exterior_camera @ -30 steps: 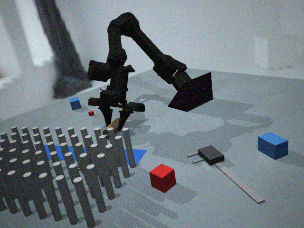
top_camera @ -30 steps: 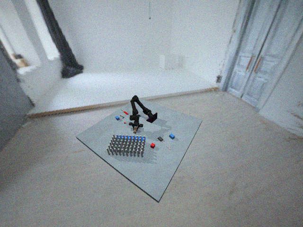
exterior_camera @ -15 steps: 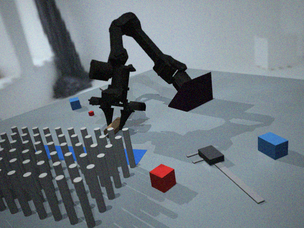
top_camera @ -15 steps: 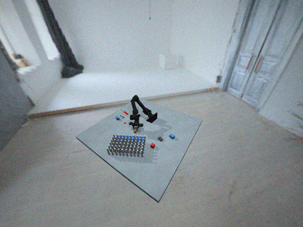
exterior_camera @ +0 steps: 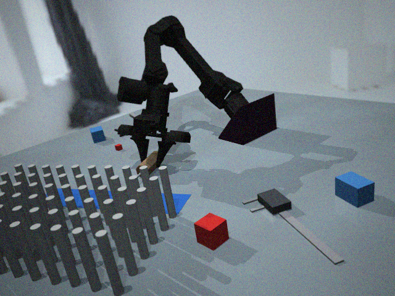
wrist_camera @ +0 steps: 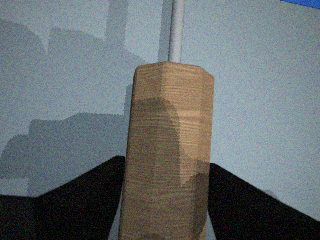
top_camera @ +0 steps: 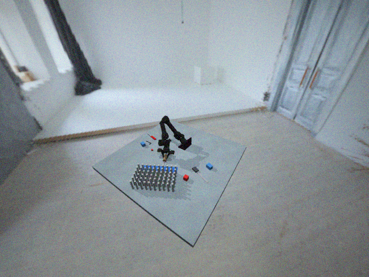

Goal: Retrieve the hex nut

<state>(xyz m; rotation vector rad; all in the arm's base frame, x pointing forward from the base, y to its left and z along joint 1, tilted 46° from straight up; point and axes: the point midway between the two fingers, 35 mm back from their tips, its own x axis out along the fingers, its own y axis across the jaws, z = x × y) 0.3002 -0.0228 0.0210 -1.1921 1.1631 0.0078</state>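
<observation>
My gripper tip is now 24 cm to the left of the small red cube, 1 cm past it and 1 cm above it. From my gripper tip the other things lie so: red-handled tool (48 cm to the right, 20 cm behind, 1 cm below); L-shaped piece (38 cm to the right, 8 cm behind, 1 cm below); blue taped strip (14 cm ahead, 5 cm to the left, 1 cm below).
</observation>
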